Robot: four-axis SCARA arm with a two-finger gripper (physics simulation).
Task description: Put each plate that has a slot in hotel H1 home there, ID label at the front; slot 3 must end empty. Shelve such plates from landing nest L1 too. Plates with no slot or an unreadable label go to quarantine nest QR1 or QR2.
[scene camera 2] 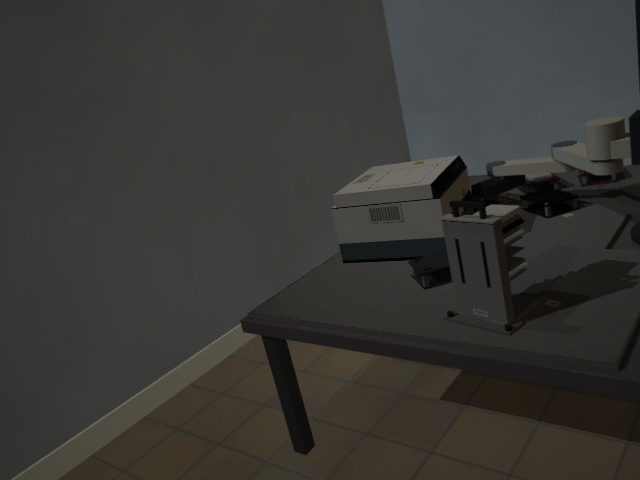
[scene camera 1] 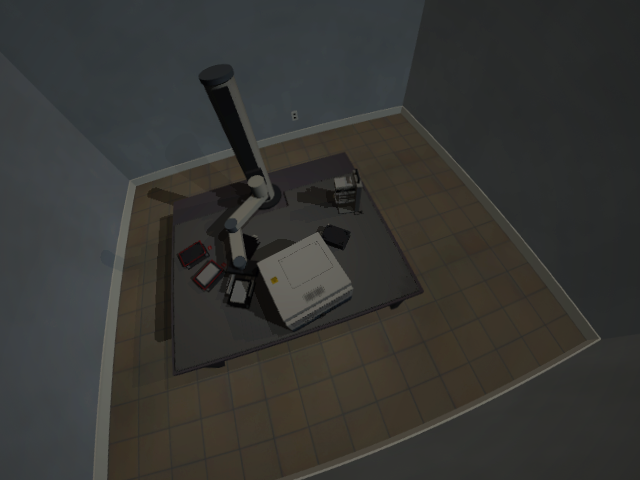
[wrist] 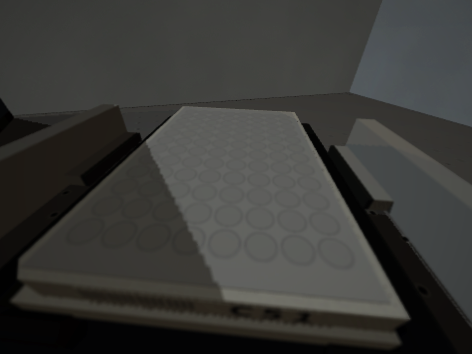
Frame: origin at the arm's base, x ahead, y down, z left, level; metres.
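Where they show: gripper, between the fingertips: (scene camera 2: 470, 189) (scene camera 1: 238, 295) (wrist: 233, 129).
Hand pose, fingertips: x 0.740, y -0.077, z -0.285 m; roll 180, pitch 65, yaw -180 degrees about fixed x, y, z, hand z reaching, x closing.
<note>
Things, the pixels of their top centre, and the offset from my fingertips.
- second red-edged nest, centre of its top: (scene camera 2: 595, 164) (scene camera 1: 191, 252) dx -0.391, dy +0.008, dz -0.274 m
- hotel, centre of its top: (scene camera 2: 472, 197) (scene camera 1: 352, 175) dx -0.416, dy -0.233, dz +0.854 m
- large white instrument, centre of its top: (scene camera 2: 398, 174) (scene camera 1: 302, 272) dx +0.062, dy -0.183, dz +0.395 m
- low black nest, centre of its top: (scene camera 2: 440, 257) (scene camera 1: 335, 234) dx -0.197, dy +0.008, dz +0.664 m
My gripper (scene camera 1: 241, 284) (wrist: 233, 129) is open. Its fingers stand on either side of a pale plate (scene camera 1: 239, 292) (wrist: 250, 200), with a gap at each side. The plate lies flat on a black nest (scene camera 1: 249, 300); its near edge shows a barcode and characters that seem to read "CS1", partly in shade. Another pale plate (scene camera 1: 208, 274) (scene camera 2: 539, 178) lies in a red-edged nest. A second red-edged nest (scene camera 1: 192, 253) shows a dark, plateless middle. The hotel (scene camera 1: 358, 198) (scene camera 2: 474, 268) stands upright with pale shelves or plates at its open side; which slots are filled cannot be told.
A large white instrument (scene camera 1: 305, 273) (scene camera 2: 392, 206) stands right of the gripper in scene camera 1. A low black nest (scene camera 1: 336, 236) (scene camera 2: 432, 269) lies between it and the hotel. Another black nest (scene camera 1: 251, 244) (scene camera 2: 549, 200) lies beside the forearm. The arm's column (scene camera 1: 242, 129) rises at the back.
</note>
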